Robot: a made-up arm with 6 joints.
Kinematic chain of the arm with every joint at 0, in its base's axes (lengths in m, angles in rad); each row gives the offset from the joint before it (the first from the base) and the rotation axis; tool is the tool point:
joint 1: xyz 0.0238 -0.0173 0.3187 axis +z
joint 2: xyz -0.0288 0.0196 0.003 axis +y
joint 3: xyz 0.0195 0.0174 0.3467 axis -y
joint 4: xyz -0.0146 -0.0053 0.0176 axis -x
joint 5: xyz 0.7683 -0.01 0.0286 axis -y
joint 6: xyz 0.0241 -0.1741 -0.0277 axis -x
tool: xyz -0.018 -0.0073 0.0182
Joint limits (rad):
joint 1: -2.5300..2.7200
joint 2: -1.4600..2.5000
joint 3: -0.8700..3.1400
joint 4: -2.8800..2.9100
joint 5: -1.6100..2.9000
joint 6: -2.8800..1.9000
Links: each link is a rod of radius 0.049 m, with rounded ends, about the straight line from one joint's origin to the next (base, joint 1, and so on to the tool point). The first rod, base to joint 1, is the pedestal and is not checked.
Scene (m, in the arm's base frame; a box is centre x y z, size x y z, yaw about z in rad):
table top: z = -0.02
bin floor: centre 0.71 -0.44 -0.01 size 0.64 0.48 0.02 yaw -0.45
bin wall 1: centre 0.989 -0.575 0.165 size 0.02 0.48 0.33 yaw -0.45
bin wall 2: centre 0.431 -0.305 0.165 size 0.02 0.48 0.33 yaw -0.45
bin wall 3: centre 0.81 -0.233 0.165 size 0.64 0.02 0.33 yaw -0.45
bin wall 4: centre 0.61 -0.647 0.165 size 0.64 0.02 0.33 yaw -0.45
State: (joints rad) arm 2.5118 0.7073 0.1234 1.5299 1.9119 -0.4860
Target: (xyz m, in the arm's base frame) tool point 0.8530 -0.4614 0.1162
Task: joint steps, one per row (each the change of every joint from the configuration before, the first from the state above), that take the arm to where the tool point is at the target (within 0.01 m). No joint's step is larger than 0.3 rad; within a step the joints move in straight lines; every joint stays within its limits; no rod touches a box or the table.
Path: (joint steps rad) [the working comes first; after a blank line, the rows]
Joints at the target: 2.6951 -0.8647 2.5906 1.4270 1.9558 -0.4582
Straight joint move there: clear.

1: 0.0204 -0.1747 0.2741 -0.0114 0.0049 0.0031
2: 0.0203 -0.1746 0.2742 -0.0115 0.0049 0.0031
3: 0.0204 -0.1747 0.2741 -0.0114 0.0048 0.0031
4: 0.0204 -0.1747 0.2742 -0.0114 0.0049 0.0030
5: 0.0204 -0.1746 0.2741 -0.0115 0.0049 0.0031
6: 0.0203 -0.1747 0.2741 -0.0114 0.0049 0.0031
7: 0.0204 -0.1747 0.2742 -0.0115 0.0049 0.0031
8: 0.0204 -0.1746 0.2741 -0.0114 0.0048 0.0031
9: 0.0203 -0.1747 0.2741 -0.0114 0.0049 0.0031

